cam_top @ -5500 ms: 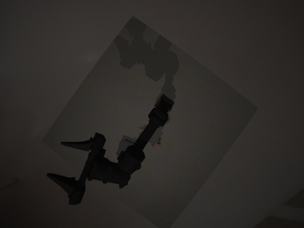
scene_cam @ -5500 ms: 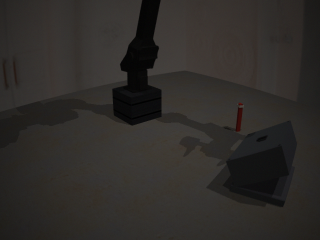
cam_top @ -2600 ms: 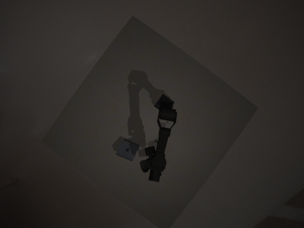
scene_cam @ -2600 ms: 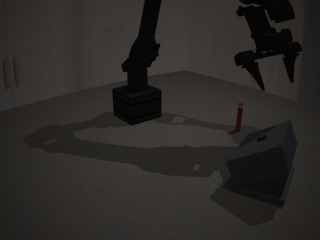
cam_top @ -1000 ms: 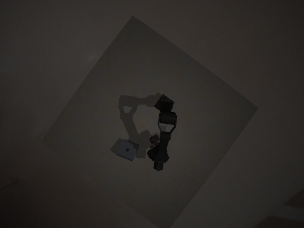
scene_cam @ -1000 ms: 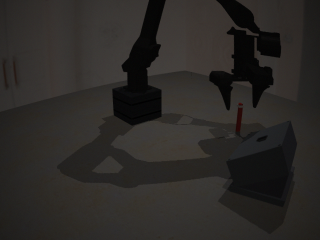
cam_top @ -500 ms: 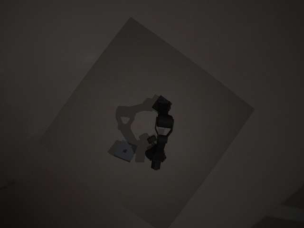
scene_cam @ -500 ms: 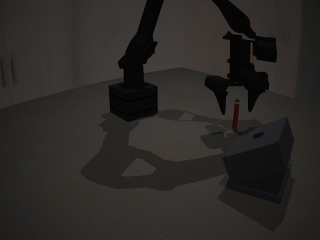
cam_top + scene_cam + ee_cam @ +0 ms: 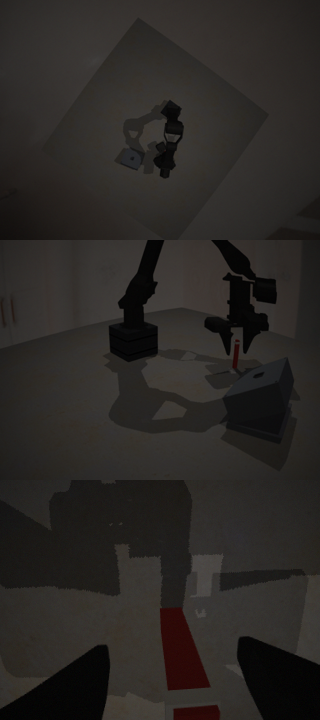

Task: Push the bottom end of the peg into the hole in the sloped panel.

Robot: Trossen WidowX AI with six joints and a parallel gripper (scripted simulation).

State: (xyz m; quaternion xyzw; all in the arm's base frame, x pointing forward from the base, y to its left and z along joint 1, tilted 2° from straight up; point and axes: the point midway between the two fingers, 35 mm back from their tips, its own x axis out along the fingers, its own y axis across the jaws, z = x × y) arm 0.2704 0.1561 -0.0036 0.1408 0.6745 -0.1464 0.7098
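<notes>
Now: the grey sloped panel 180 mm ahead of my gripper tip, 160 mm to the right of it and 20 mm above it. Also, from my gripper tip: red square peg 20 mm above; then flat grey base plate 190 mm ahead, 160 mm to the right, 30 mm below.
</notes>
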